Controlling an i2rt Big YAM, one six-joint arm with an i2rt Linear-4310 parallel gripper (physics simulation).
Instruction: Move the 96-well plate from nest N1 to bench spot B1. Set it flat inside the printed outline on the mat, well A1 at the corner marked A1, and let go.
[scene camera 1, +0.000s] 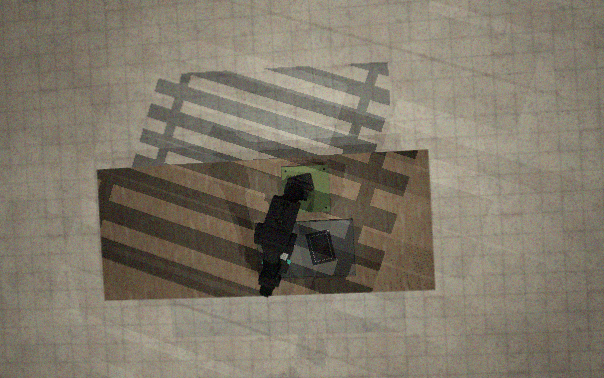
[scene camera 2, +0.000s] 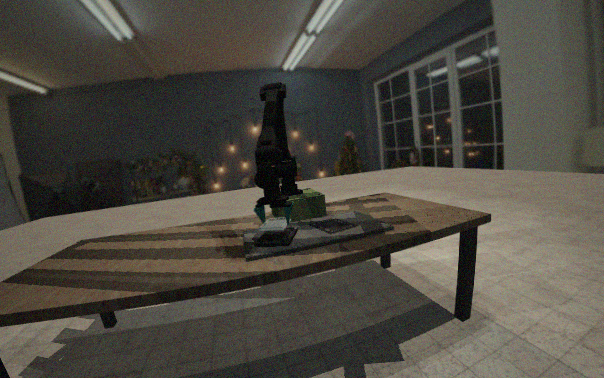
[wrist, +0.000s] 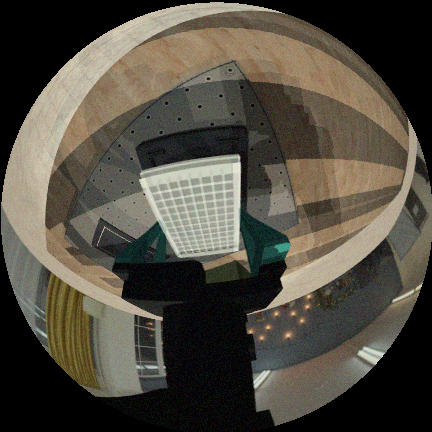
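Pixels of known places: gripper, fingertip midpoint: (scene camera 2: 276, 225) (wrist: 199, 216); arm's base at its link origin: (scene camera 1: 300, 183) (scene camera 2: 289, 194).
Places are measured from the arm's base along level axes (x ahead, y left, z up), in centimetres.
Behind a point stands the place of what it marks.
The pale 96-well plate (scene camera 1: 284, 256) {x 34.1, y -17.2, z -3.8 cm} (scene camera 2: 274, 225) {x 37.4, y -22.3, z -3.5 cm} (wrist: 196, 210) {x 35.5, y -21.7, z -3.4 cm} is between the teal fingers of my gripper (scene camera 2: 274, 218) {x 33.7, y -20.4, z -4.7 cm} (wrist: 199, 216) {x 33.7, y -20.4, z -4.7 cm}, which is shut on its long sides. The plate is raised above the black nest (scene camera 2: 274, 242) {x 40.6, y -24.2, z -8.3 cm} (wrist: 192, 143) {x 39.3, y -24.9, z -8.3 cm}, with a gap showing in scene camera 2. In the wrist view the nest shows beyond the plate's far end and along its right side. The dark mat with the printed outline (scene camera 1: 320, 247) {x 35.2, y 1.8, z -9.3 cm} (scene camera 2: 336, 225) {x 37.3, y 2.6, z -9.3 cm} (wrist: 116, 237) {x 38.7, y -1.6, z -9.3 cm} lies to the right of the arm in scene camera 1, turned slightly. Its A1 mark is too small to read.
The nest and mat are on a grey board with holes (scene camera 1: 346, 228) {x 28.6, y 17.6, z -9.5 cm} (wrist: 200, 106) {x 41.7, y -28.2, z -9.5 cm}. A green block (scene camera 1: 321, 175) {x -1.6, y 10.8, z 0.2 cm} (scene camera 2: 309, 204) {x 15.1, y 3.1, z -4.0 cm} (wrist: 227, 271) {x 12.9, y -9.1, z -8.3 cm} stands behind the board at the arm's base. The wooden table (scene camera 1: 415, 270) {x 59.1, y 48.1, z -10.7 cm} (scene camera 2: 440, 212) {x 54.1, y 46.2, z -10.8 cm} carries striped shadows.
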